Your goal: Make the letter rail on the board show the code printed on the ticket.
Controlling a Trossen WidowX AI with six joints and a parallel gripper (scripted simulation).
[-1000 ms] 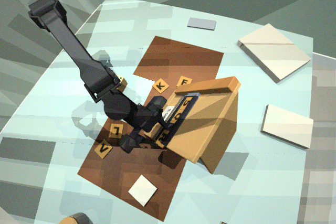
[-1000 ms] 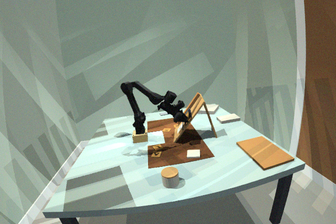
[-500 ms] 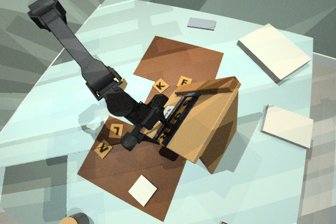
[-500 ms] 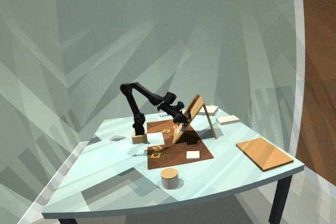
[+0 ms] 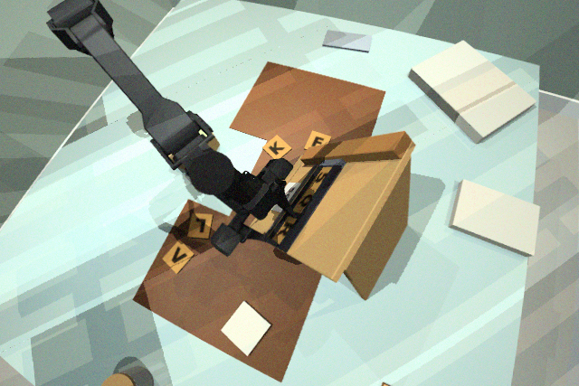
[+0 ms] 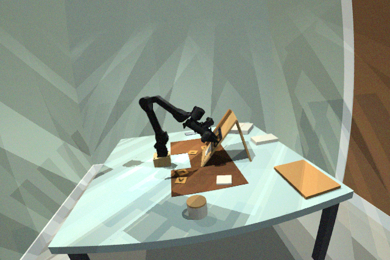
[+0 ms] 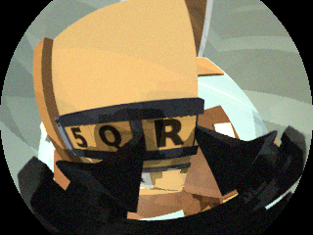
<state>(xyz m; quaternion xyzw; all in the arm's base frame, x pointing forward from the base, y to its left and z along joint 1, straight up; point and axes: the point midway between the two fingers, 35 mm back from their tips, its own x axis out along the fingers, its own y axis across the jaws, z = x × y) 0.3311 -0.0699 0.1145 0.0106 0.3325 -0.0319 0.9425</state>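
Now: the r tile right at my gripper tip. Also, from my gripper tip: q tile 70 mm to the left; then white ticket 60 mm behind, 80 mm to the left, 90 mm below; then s tile 10 mm ahead, 120 mm to the left.
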